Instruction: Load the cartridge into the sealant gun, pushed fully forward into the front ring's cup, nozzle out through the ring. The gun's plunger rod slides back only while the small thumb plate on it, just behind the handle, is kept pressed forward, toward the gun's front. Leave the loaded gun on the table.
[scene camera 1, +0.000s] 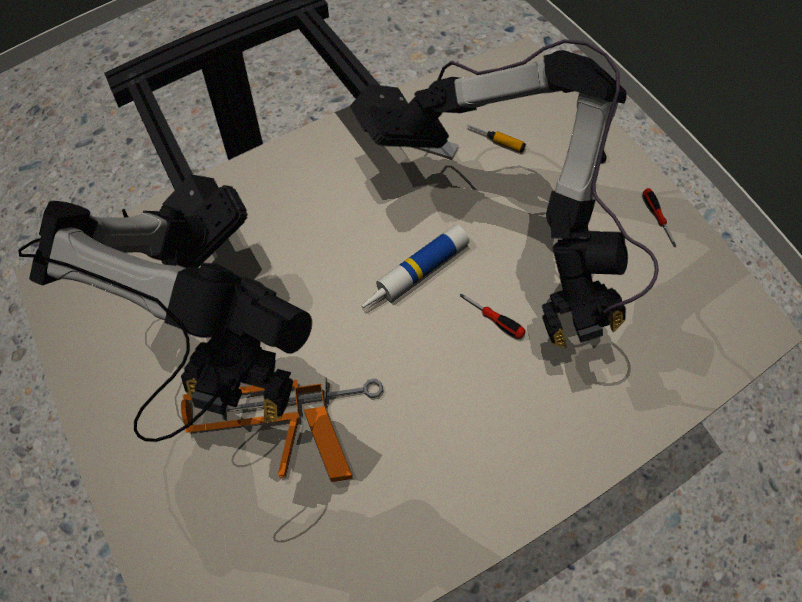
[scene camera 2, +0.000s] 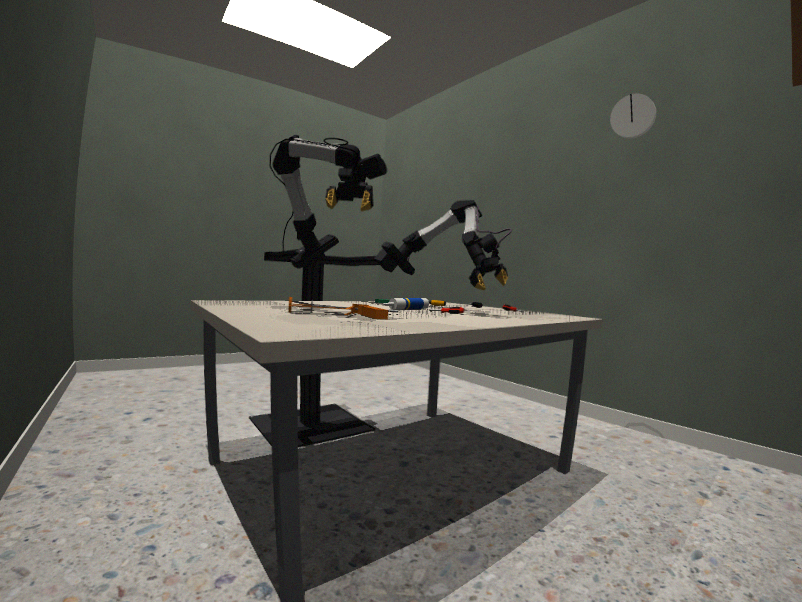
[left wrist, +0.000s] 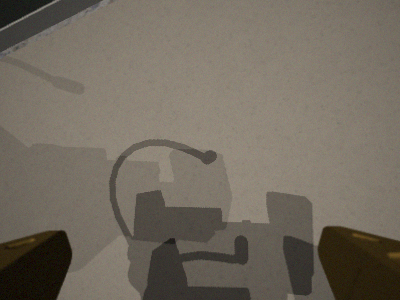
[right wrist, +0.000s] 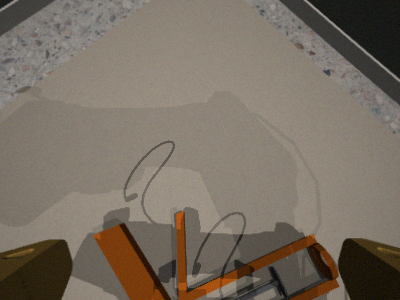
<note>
In view: the left gripper (scene camera 1: 589, 338), the right gripper (scene camera 1: 234, 412), an orange sealant gun (scene camera 1: 318, 420) and a cartridge (scene camera 1: 413, 269).
The left gripper is seen too in the left wrist view (left wrist: 195, 239). The right gripper shows as well in scene camera 2 (scene camera 2: 346, 208) and in the right wrist view (right wrist: 204, 250). The left wrist view does not show the orange sealant gun: it is out of frame. The left wrist view does not show the cartridge: it is out of frame.
</note>
